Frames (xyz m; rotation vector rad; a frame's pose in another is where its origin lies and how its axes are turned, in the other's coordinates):
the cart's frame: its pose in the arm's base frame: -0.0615 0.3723 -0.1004 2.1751 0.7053 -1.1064
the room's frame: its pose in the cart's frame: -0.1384 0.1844 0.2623 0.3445 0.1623 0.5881
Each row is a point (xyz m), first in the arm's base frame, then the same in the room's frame.
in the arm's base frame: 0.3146 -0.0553 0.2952
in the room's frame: 0.2183 0.2792 -0.4695
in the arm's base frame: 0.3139 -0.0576 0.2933
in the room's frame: 0.2191 0.2803 -0.4667
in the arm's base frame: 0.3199 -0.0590 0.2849
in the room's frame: 0.2287 0.2781 -0.4633
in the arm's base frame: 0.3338 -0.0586 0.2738
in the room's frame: 0.2460 0.2736 -0.4631
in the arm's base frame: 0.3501 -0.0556 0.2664
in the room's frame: 0.2628 0.2688 -0.4679
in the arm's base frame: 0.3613 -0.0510 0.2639
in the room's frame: 0.2725 0.2644 -0.4741
